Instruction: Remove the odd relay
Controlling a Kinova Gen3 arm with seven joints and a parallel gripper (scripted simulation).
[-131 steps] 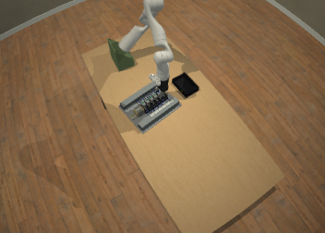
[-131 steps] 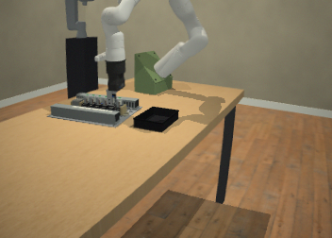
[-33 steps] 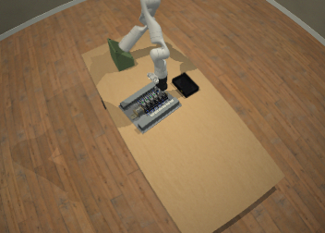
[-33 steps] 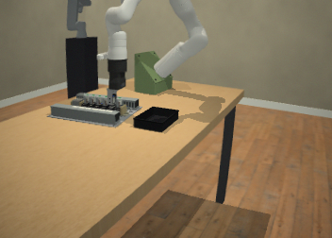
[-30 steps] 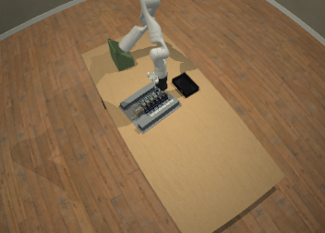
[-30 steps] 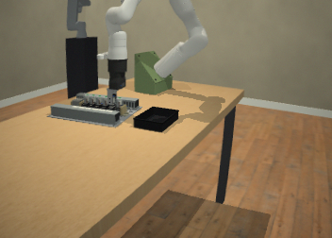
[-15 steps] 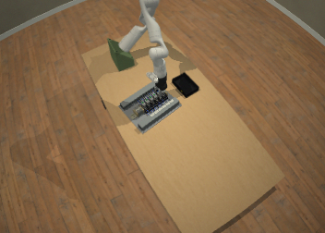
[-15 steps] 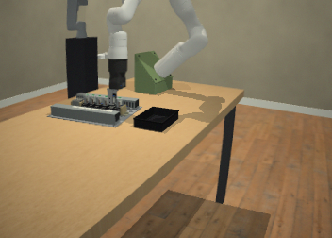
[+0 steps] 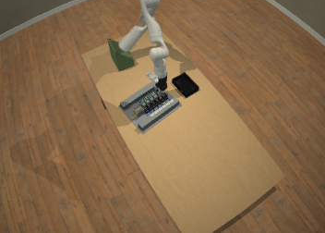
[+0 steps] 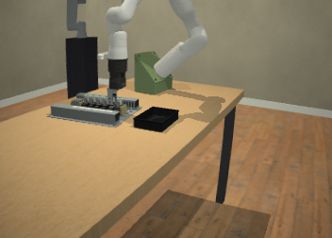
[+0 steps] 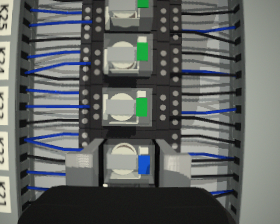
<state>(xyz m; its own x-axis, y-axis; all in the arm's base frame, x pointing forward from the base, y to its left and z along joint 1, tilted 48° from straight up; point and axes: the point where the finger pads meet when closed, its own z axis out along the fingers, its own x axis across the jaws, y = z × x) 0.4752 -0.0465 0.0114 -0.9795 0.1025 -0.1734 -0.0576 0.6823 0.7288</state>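
My gripper is now 20 mm short of the black parts tray, 200 mm to the right of it and 50 mm above it. From my hand the other things lie so: grey relay panel (10 mm ahead, 80 mm to the right, 40 mm below).
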